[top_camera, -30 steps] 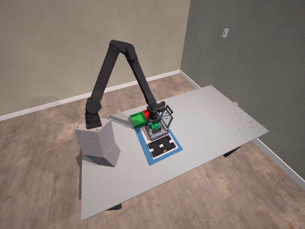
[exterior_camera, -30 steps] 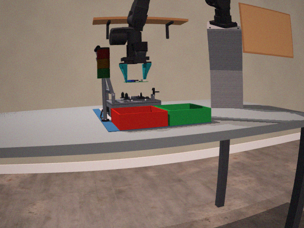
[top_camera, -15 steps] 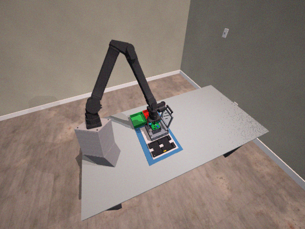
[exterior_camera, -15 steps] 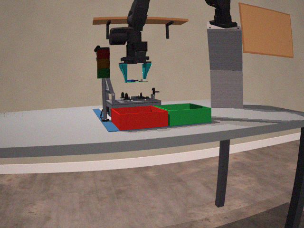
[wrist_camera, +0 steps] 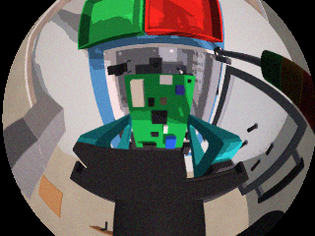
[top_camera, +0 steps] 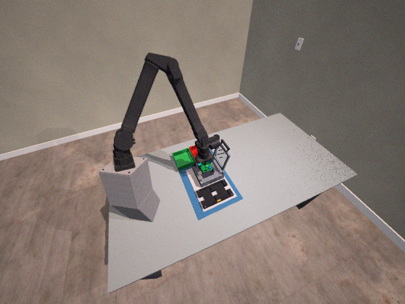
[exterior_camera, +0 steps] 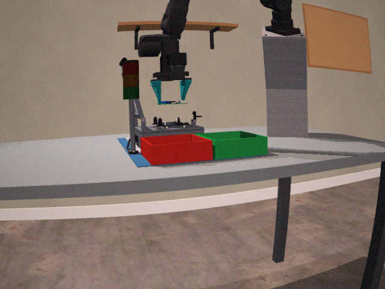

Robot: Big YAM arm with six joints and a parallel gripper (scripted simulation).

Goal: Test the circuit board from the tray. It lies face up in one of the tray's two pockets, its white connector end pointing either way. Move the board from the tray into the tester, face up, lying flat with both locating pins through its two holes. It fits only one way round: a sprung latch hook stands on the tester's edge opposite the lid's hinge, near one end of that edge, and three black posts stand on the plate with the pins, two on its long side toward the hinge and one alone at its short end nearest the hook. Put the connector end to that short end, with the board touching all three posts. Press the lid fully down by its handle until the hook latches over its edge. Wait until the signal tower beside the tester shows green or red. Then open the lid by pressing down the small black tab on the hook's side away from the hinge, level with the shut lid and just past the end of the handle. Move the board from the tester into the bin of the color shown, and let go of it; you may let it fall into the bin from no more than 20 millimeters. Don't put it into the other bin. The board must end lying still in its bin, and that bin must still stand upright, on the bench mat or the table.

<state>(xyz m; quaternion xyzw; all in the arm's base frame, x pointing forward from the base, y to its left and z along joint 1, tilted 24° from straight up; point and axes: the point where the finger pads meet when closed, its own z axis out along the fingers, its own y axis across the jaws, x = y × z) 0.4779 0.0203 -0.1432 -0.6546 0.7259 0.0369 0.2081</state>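
The green circuit board is right at my hand. From my hand the other things lie so: tester lid: 130 mm ahead, 50 mm above, 10 mm to the right; then tester plate: 60 mm below, 10 mm ahead; then latch hook: 60 mm to the left, 60 mm behind, 50 mm below.
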